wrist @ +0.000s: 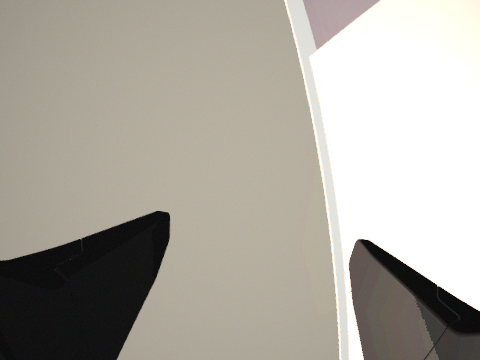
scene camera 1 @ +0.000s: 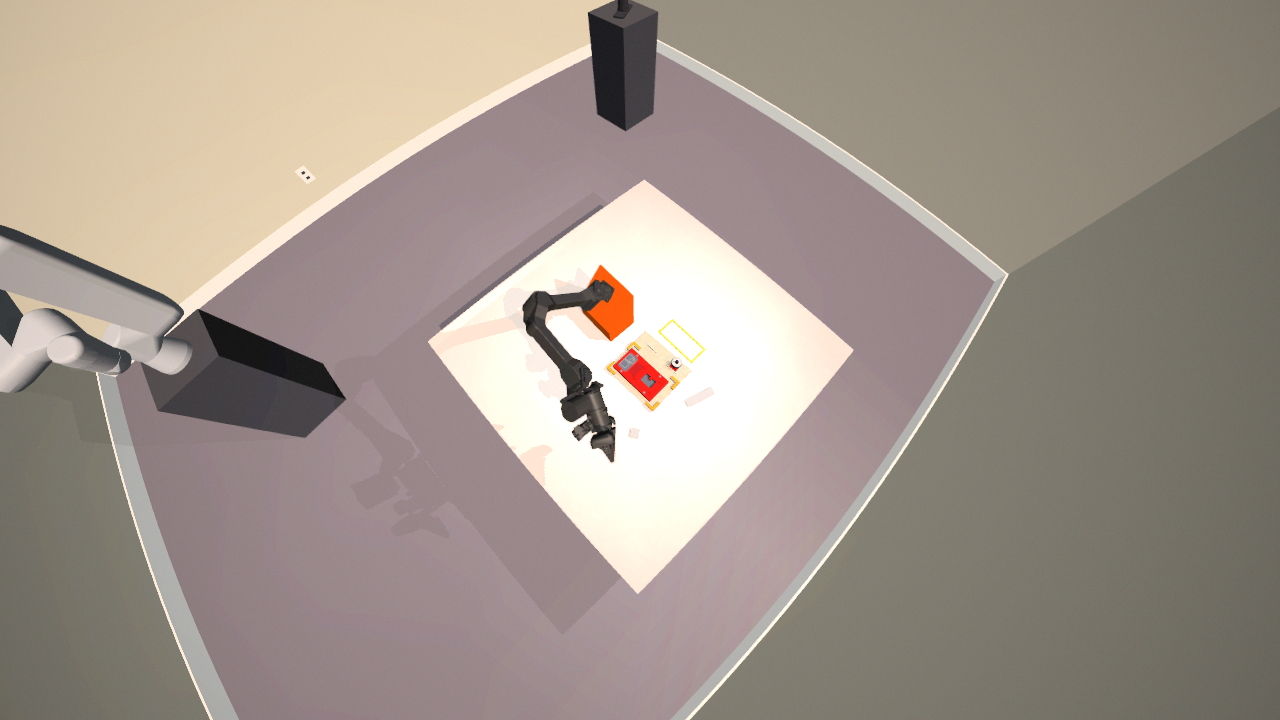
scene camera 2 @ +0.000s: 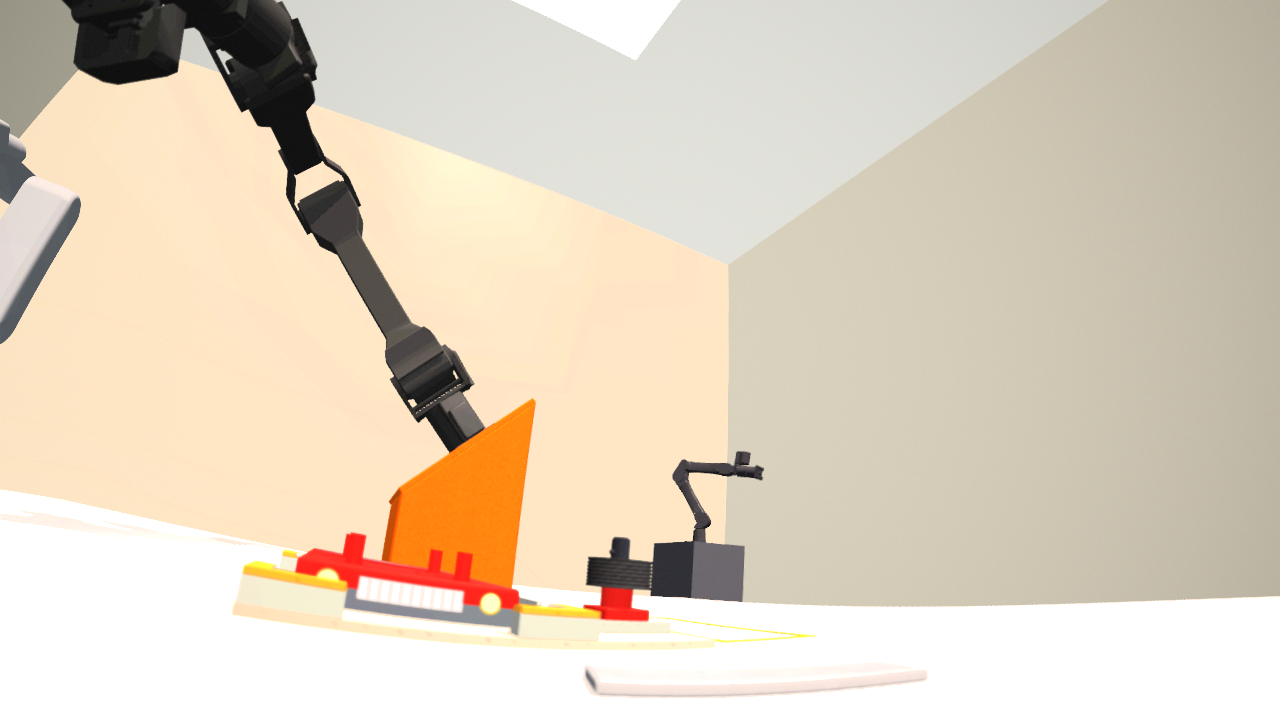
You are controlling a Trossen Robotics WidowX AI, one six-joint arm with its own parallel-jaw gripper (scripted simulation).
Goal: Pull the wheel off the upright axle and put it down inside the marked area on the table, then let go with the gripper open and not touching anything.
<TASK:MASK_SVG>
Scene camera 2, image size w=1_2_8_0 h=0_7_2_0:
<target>my gripper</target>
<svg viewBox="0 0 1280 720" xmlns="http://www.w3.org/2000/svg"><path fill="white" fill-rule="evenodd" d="M62 0L71 9L73 20L79 24L73 63L78 70L100 82L113 85L159 79L178 73L184 29L195 28L204 36L212 38L230 35L247 22L258 0Z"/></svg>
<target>black wheel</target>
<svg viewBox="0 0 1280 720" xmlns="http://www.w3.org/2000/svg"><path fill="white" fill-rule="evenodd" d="M588 557L587 575L585 576L587 582L585 586L650 591L652 562L625 558Z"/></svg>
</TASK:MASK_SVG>
